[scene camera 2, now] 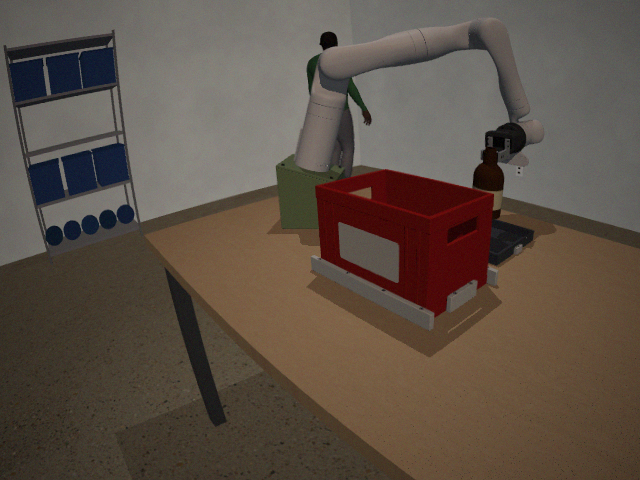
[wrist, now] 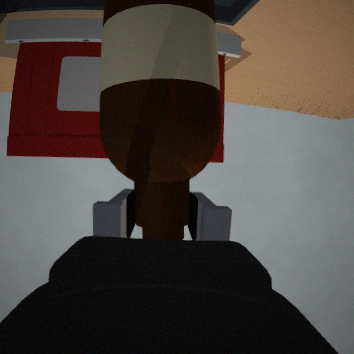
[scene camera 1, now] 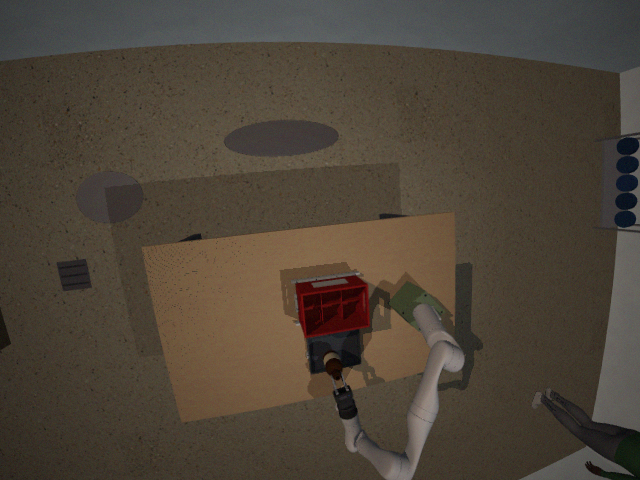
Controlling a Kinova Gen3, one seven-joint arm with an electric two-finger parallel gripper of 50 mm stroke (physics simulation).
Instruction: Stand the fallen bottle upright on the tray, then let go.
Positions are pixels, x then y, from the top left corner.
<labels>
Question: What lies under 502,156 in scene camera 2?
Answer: My gripper.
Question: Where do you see a brown bottle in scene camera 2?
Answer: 488,176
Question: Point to a brown bottle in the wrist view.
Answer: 159,96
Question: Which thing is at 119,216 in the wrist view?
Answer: My gripper.
</labels>
